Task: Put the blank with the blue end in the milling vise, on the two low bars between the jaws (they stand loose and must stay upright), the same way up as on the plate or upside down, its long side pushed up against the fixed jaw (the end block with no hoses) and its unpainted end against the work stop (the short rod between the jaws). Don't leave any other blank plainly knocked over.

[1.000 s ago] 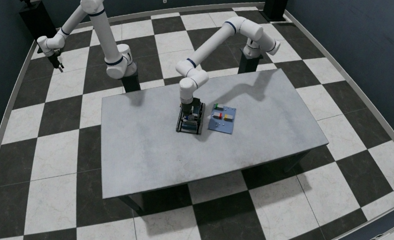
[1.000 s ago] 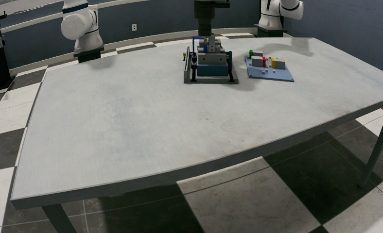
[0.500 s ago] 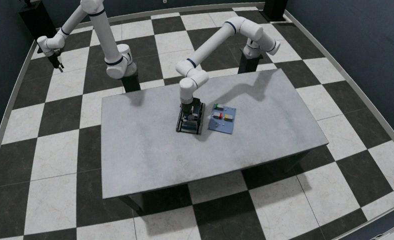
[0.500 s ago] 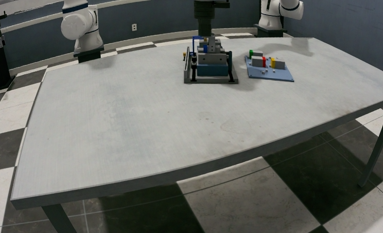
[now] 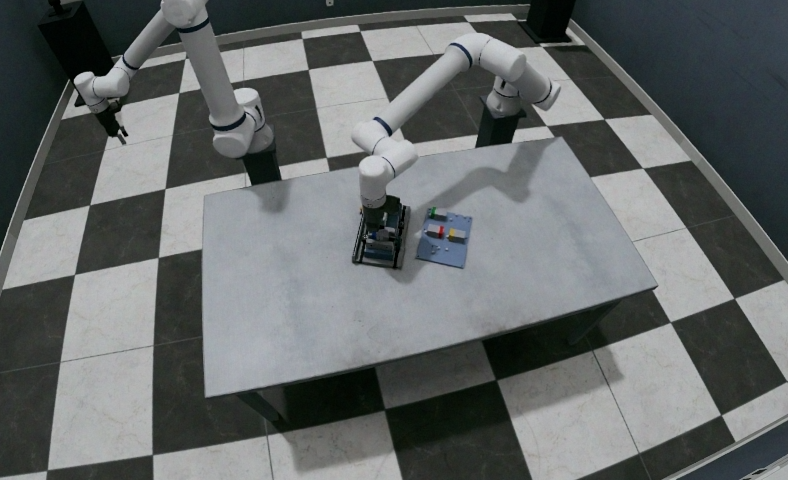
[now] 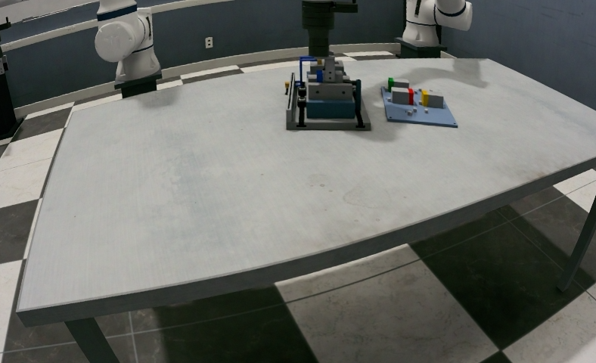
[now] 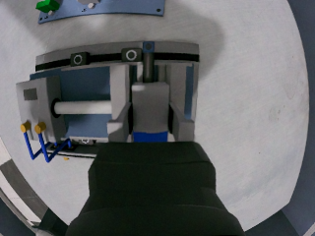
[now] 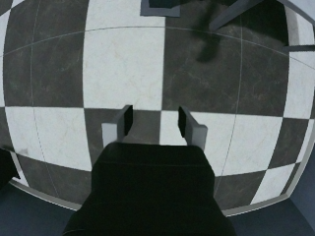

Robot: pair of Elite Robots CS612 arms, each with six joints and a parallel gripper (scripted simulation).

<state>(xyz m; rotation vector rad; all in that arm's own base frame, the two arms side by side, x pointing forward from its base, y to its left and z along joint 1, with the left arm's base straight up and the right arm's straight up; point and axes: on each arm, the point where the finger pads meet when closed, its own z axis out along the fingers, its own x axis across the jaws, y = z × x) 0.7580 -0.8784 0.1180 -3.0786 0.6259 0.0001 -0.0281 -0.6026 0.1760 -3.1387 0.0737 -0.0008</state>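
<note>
Right now my left hand is 20 mm above the blue-ended blank. Also, from my left hand: fixed jaw (30 mm ahead, 10 mm to the right, 40 mm below); moving jaw (30 mm behind, 10 mm to the left, 40 mm below); work stop (20 mm ahead, 40 mm to the left, 30 mm below).
</note>
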